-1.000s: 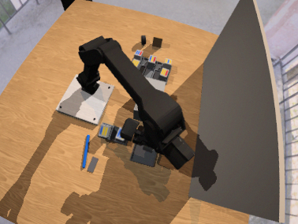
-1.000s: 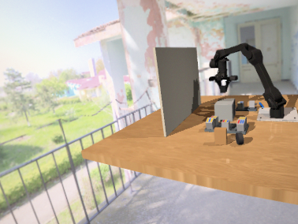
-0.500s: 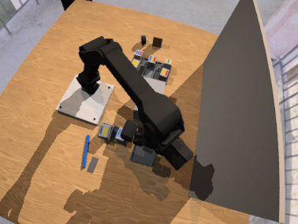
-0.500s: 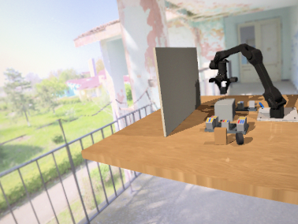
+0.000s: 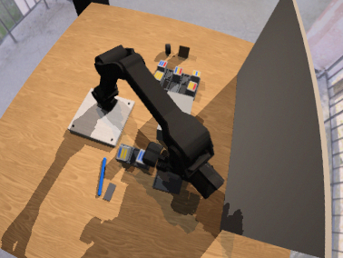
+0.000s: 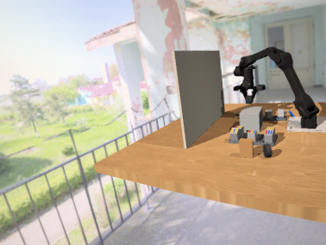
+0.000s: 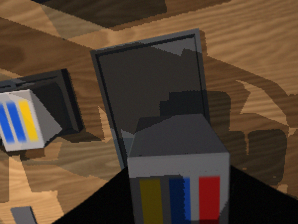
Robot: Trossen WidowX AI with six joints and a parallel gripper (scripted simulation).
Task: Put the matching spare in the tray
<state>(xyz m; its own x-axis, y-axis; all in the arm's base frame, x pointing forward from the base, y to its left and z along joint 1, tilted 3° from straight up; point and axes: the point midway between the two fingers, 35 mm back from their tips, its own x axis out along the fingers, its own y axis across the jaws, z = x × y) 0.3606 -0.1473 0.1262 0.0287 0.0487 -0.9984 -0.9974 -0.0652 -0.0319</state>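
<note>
Right now my gripper tip is 10 mm past the dark grey tray and 100 mm above it. From my gripper tip the other things lie so: grey spare block 20 mm above; then grey mounted unit 90 mm behind, 200 mm to the left, 60 mm below; then blue pen 220 mm behind, 120 mm to the right, 100 mm below.
</note>
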